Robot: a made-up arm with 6 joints.
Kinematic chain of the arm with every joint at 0, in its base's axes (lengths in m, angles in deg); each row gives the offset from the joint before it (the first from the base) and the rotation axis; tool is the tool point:
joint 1: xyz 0 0 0.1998 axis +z
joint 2: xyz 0 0.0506 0 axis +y
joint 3: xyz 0 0 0.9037 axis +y
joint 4: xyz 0 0 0.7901 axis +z
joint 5: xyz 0 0 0 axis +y
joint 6: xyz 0 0 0.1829 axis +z
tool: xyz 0 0 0
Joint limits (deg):
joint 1: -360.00..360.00
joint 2: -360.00..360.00
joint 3: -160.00..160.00
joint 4: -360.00..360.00
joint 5: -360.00..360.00
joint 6: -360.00..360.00
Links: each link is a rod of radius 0.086 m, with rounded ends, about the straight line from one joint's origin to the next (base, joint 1, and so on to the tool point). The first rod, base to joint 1, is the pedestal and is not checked.
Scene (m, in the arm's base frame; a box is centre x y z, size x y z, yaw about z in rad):
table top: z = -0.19
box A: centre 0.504 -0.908 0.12 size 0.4 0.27 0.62 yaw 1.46
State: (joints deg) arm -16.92 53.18 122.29 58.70 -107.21 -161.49
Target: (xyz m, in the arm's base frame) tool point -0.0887 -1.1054 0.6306
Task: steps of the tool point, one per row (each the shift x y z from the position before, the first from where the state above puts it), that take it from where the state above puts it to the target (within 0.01 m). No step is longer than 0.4 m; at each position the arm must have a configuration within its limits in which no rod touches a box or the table.
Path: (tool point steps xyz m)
1: 0.1037 -0.1336 0.2443
2: 0.0051 -0.1133 0.3116
3: -0.1034 -0.0556 0.3408
4: -0.1995 0.0345 0.3261
5: -0.0909 -0.1960 -0.1402
6: -0.1594 -0.1609 -0.1506
7: -0.2112 -0.1028 -0.1572
8: -0.2387 -0.0295 -0.1591

